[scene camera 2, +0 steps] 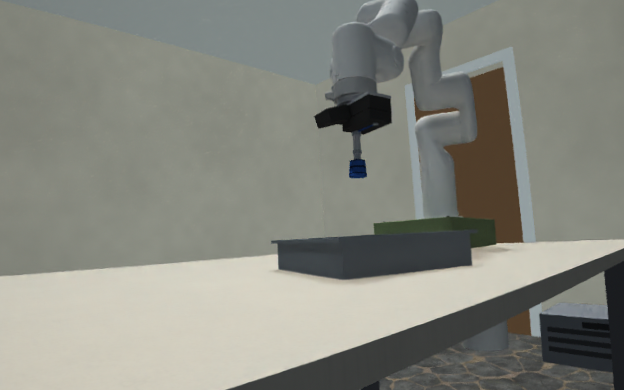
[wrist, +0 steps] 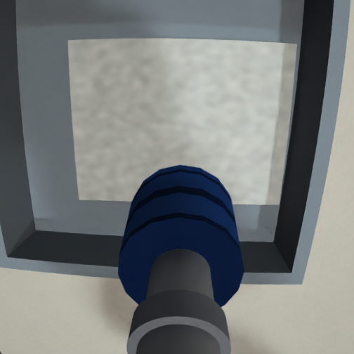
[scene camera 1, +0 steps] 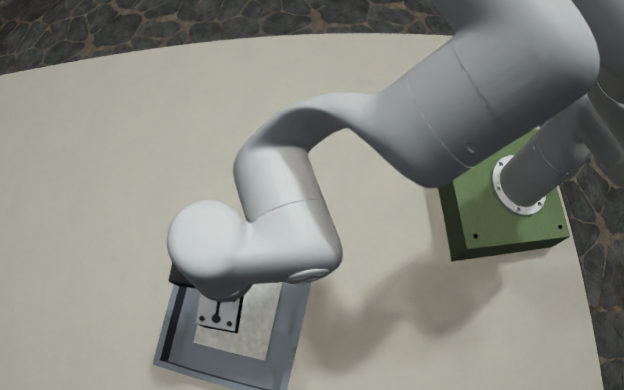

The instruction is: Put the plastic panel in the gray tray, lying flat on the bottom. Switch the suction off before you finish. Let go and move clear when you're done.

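Places are measured from the arm's base along level axes (x ahead, y left, z up), in centimetres.
Pixels of known places: hand at its tool point: (scene camera 2: 357,176); arm's base at its link origin: (scene camera 2: 440,221) (scene camera 1: 518,186).
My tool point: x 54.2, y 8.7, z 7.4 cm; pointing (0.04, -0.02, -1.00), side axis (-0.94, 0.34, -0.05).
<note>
Ahead of a thing's pixels: the offset from my tool point to its top centre. Level surfaces: height alone.
The plastic panel {dx +1.1, dy -0.1, dz -13.9 cm} (scene camera 1: 260,320) (wrist: 175,115), a pale mottled rectangle, lies flat on the bottom inside the gray tray {dx +2.0, dy +1.9, dz -9.8 cm} (scene camera 1: 295,330) (scene camera 2: 405,255) (wrist: 315,200). In the wrist view it is nearer the tray's right wall, with a strip of tray floor on the left. In scene camera 2 the tray's walls hide it. My gripper, a blue suction cup (scene camera 2: 357,176) (wrist: 181,172), hangs well above the tray with nothing on it; it is open. In scene camera 1 the arm hides the cup and part of the tray.
The arm's base stands on a green block (scene camera 1: 515,230) (scene camera 2: 435,226) at the right of scene camera 1. The pale table {dz -14.8 cm} (scene camera 1: 100,150) (scene camera 2: 150,325) carries the tray and the block. A dark slatted box (scene camera 2: 575,335) stands on the floor below the table.
</note>
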